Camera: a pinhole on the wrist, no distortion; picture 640 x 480 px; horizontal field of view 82.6 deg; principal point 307.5 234.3 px. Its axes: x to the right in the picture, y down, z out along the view. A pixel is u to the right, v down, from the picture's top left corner.
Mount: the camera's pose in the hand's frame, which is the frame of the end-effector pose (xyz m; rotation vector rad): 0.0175 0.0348 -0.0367 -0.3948 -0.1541 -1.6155
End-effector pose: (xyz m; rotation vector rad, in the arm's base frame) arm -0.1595 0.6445 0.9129 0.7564 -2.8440 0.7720
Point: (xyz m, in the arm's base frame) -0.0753 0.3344 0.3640
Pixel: 487.0 135.4
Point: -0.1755 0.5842 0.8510
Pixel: 613.4 222.4
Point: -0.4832 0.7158 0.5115
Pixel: 128.5 286.4
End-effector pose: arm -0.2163 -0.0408 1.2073 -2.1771 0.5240 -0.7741
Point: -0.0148 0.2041 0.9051
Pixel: 436.1 73.0
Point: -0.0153 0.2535 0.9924
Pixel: 539.9 64.2
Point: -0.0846 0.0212 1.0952
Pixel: 449.5 186.0
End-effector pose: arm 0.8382 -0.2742 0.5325 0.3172 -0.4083 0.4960
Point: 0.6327 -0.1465 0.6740
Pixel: 87.8 50.4
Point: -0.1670 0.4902 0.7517
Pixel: outside the picture
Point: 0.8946 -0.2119 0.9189
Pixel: 353.8 405.1
